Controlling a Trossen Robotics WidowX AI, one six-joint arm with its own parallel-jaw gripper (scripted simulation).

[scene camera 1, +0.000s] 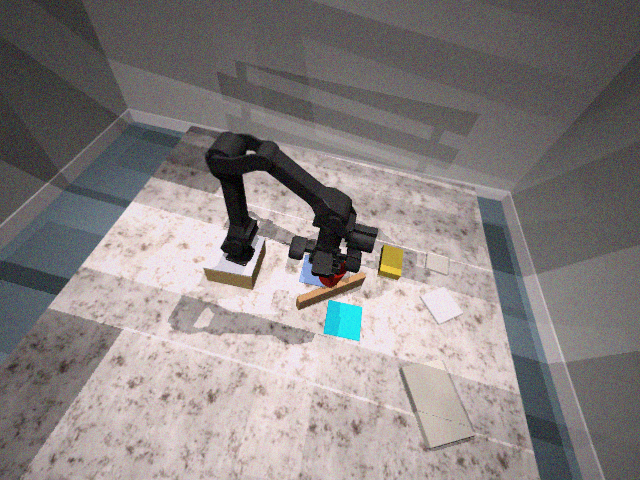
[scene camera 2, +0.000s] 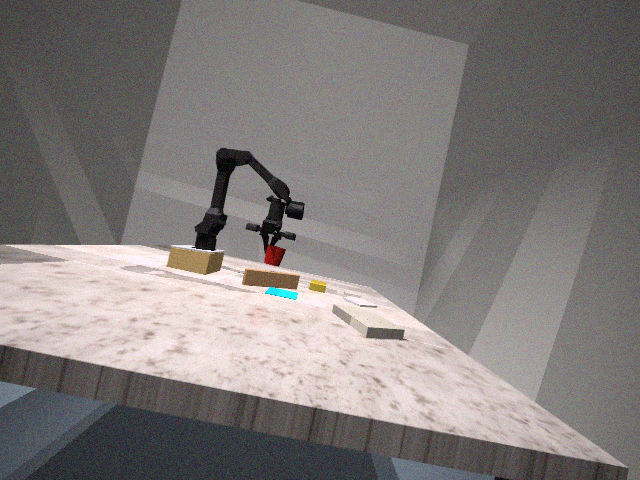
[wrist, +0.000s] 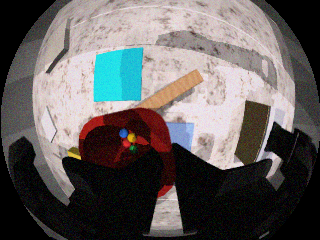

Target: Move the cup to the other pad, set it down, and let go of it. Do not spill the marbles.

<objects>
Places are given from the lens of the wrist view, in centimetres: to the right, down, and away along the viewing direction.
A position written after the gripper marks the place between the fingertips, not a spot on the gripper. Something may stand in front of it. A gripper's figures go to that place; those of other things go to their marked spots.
gripper [wrist: 167, 147]: 1, 2, 10
wooden bar [wrist: 171, 92]: 1, -4, 14
cyan pad [wrist: 118, 75]: -8, -9, 19
The marked spots on the cyan pad and the wooden bar are 12 cm apart.
</objects>
